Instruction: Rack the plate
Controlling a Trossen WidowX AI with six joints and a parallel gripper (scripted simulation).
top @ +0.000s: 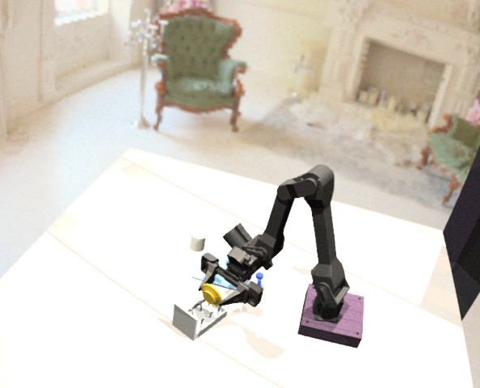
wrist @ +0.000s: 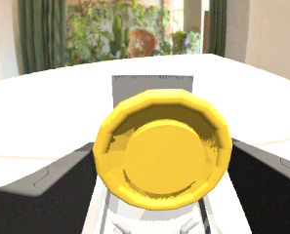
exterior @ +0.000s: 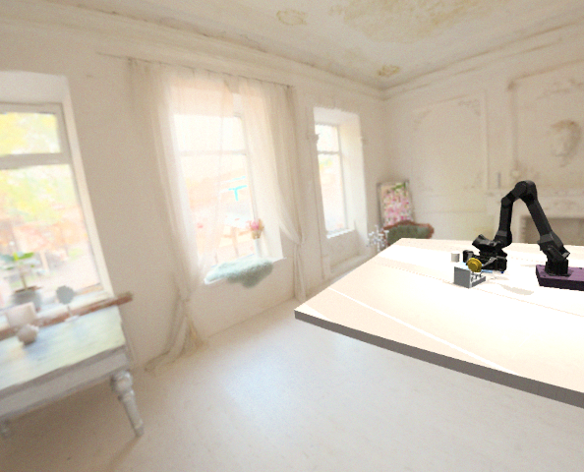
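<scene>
Right now the grey dish rack is 4 cm below my gripper tip, 2 cm to the left of it and 1 cm ahead of it. Also, from my gripper tip: blue spoon: 16 cm to the right, 13 cm behind, 6 cm below; yellow plate: 1 cm to the right; light blue mat: 18 cm to the right, 6 cm below, 3 cm behind.
</scene>
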